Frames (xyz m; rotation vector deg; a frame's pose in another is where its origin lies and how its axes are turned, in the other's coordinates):
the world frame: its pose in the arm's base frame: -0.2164 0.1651 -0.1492 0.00 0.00 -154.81
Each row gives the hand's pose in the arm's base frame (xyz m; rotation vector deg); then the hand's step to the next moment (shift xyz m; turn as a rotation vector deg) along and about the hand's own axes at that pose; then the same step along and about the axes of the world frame.
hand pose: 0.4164 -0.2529 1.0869 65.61 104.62 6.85
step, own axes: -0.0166 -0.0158 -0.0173 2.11 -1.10 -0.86
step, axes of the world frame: 0.0256 0.0043 0.0123 0.91 -1.84 -1.48
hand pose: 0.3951 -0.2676 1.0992 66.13 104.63 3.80
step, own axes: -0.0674 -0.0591 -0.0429 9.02 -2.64 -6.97
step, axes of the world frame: 0.0850 0.0313 0.0408 3.76 -10.51 -3.51
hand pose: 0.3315 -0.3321 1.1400 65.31 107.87 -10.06
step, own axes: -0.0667 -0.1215 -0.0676 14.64 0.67 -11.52
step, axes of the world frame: 0.1442 0.0160 0.0523 1.54 -18.13 -4.05
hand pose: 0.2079 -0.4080 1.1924 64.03 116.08 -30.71
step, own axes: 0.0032 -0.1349 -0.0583 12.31 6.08 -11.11
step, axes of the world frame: 0.1394 -0.0306 0.0351 -4.05 -17.00 -2.53
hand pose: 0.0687 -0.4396 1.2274 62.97 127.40 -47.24
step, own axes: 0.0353 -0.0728 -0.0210 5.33 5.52 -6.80
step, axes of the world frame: 0.0759 -0.0330 0.0114 -4.78 -9.05 -0.58
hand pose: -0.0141 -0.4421 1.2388 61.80 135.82 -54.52
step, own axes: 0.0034 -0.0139 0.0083 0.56 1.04 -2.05
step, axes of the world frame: 0.0158 0.0045 -0.0018 -1.26 -1.88 0.68
